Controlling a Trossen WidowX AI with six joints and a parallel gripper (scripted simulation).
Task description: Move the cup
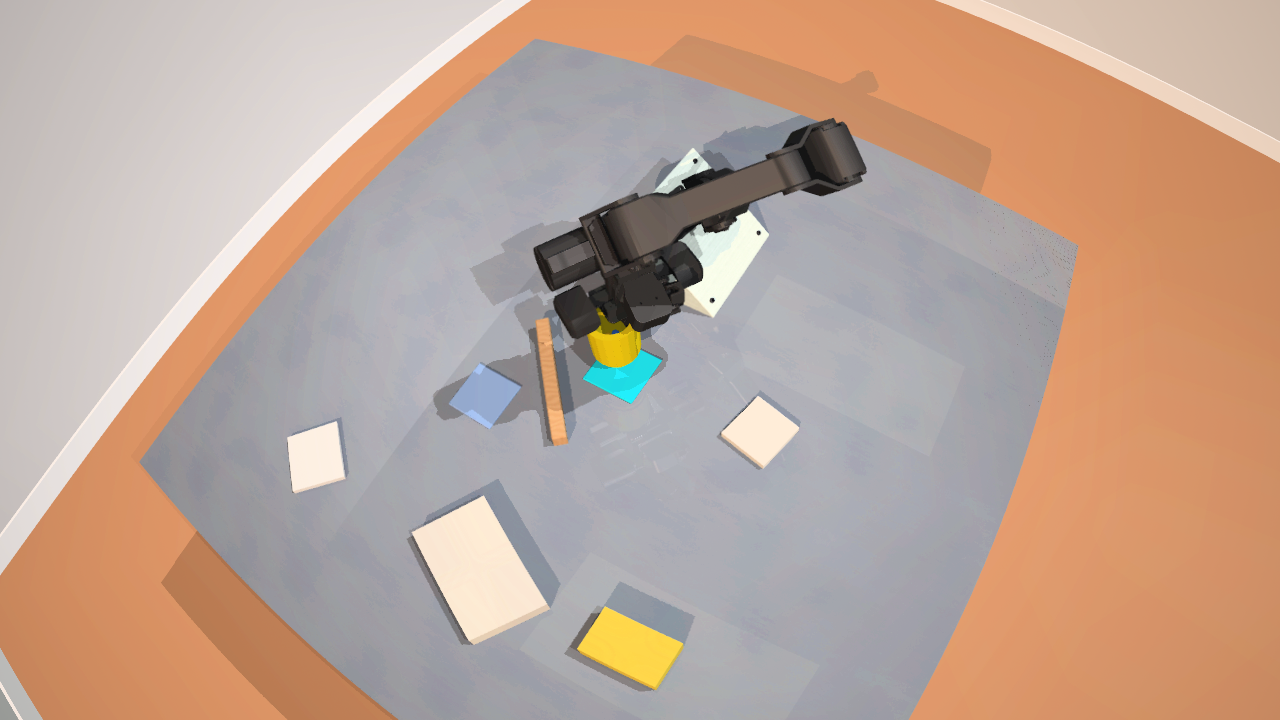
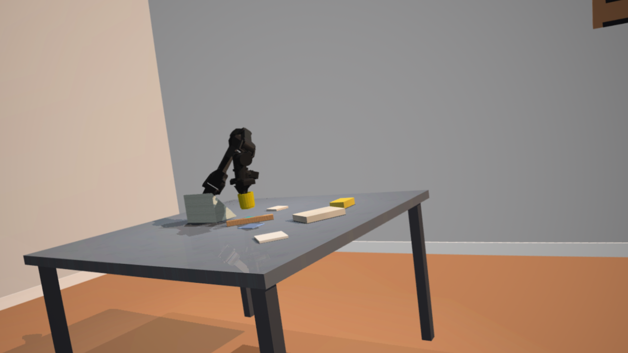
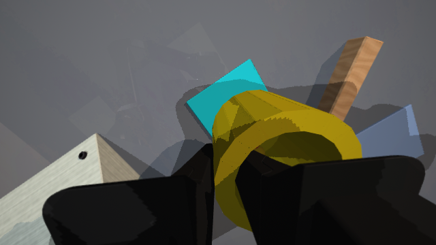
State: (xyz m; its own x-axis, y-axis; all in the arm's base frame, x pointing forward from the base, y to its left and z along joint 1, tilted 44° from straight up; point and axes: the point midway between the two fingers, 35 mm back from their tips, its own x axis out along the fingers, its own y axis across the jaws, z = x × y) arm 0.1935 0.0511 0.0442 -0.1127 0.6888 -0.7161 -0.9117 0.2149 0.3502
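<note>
My gripper tip is now 9 cm above the cyan pad, 2 cm short of it and 1 cm to the left of it. From my gripper tip the other things lie so: wooden strip (10 cm ahead, 8 cm to the right, 8 cm below); then yellow cup (2 cm ahead, 1 cm to the right); then pale blue pad (18 cm ahead, 14 cm to the right, 9 cm below).
</note>
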